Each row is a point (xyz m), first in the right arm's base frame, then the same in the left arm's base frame.
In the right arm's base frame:
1: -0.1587 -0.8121 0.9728
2: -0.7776 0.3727 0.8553
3: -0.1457 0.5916 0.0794
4: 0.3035 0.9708 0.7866
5: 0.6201 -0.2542 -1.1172
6: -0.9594 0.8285 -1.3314
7: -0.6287 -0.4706 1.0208
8: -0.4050 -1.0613 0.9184
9: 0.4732 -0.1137 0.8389
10: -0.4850 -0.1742 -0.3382
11: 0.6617 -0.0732 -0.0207
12: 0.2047 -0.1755 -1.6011
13: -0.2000 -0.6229 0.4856
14: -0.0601 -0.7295 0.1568
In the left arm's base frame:
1: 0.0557 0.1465 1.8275
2: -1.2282 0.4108 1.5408
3: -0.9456 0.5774 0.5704
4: -0.9152 1.4302 0.9131
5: 0.2032 -0.0139 -0.4612
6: -1.6686 -0.4712 -0.4719
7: -0.5160 0.0753 1.9162
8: 0.0667 -0.1874 1.9465
9: -0.0133 0.9084 1.2621
10: -0.6222 -0.3009 0.5736
11: 0.0933 0.6441 0.4286
12: -0.1369 -0.4622 -0.7715
13: -0.1064 0.0024 1.3502
14: 0.0695 -0.1291 1.0489

